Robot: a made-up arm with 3 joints. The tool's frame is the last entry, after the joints.
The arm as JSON. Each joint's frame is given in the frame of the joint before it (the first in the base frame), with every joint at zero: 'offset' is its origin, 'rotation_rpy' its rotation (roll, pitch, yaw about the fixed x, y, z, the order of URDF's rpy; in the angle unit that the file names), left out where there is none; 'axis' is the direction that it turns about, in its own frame. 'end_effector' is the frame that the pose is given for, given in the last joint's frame.
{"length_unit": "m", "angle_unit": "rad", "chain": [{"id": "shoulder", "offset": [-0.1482, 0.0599, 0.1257], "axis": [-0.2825, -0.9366, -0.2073]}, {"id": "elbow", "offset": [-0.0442, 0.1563, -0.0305], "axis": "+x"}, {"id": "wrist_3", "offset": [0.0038, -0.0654, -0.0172], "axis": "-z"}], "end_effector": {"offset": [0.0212, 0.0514, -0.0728]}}
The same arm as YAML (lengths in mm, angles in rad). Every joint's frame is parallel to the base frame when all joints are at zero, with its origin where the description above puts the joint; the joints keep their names.
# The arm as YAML. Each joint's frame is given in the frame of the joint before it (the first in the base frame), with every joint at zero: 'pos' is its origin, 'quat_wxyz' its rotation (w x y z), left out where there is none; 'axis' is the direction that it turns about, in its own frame. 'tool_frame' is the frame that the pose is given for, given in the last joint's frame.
length_unit: mm
angle_unit: rad
joints:
  - joint: shoulder
    pos: [-148.2, 59.9, 125.7]
    axis: [-0.2825, -0.9366, -0.2073]
  - joint: elbow
    pos: [-44.2, 156.3, -30.5]
    axis: "+x"
  - joint: wrist_3
    pos: [3.8, -65.4, -17.2]
    axis: "-z"
tool_frame:
  pos: [21.2, 51.4, -72.8]

